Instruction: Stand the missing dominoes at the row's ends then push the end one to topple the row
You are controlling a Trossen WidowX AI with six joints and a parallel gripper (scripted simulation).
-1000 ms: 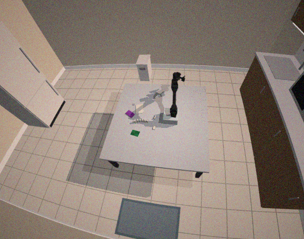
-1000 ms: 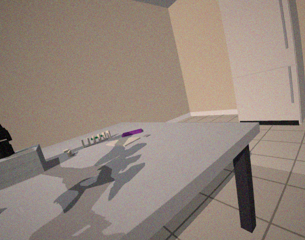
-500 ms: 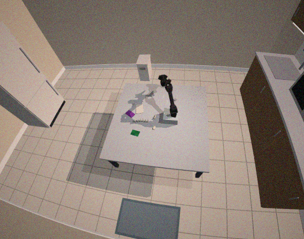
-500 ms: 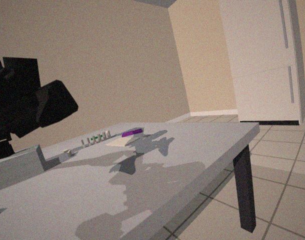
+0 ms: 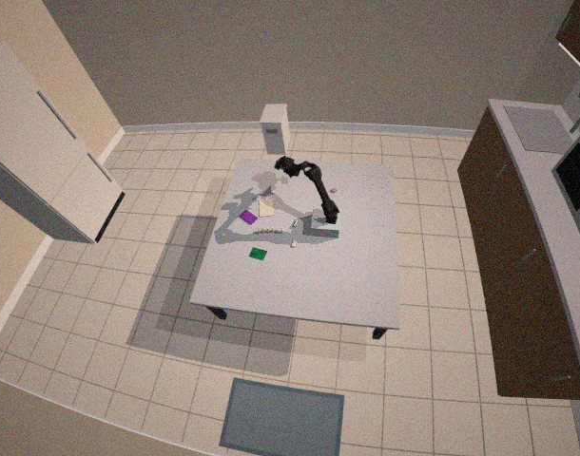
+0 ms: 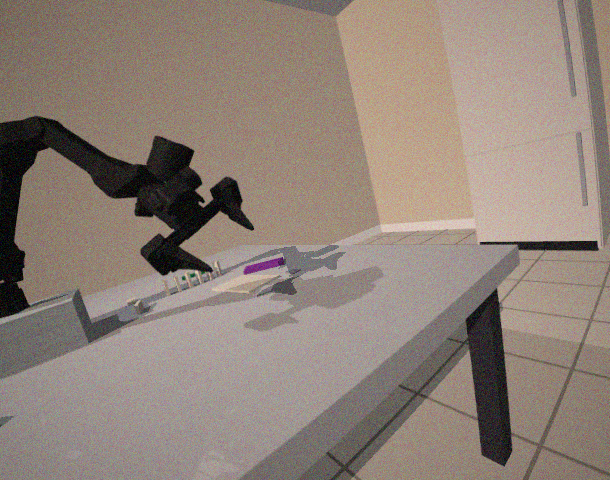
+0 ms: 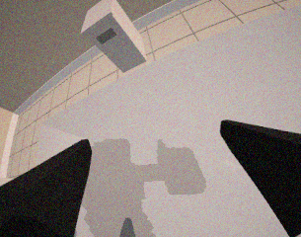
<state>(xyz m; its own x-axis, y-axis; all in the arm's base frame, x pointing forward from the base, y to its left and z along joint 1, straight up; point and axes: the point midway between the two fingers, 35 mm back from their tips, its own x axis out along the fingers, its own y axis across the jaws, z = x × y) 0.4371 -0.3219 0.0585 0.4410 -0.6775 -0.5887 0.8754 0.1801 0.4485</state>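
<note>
Now: gripper tip 60 mm short of the cream flat card, 310 mm to the right of it and 130 mm above it. Round my gripper tip: purple block: 150 mm ahead, 430 mm to the left, 130 mm below; then green block: 40 mm behind, 690 mm to the left, 140 mm below.
</note>
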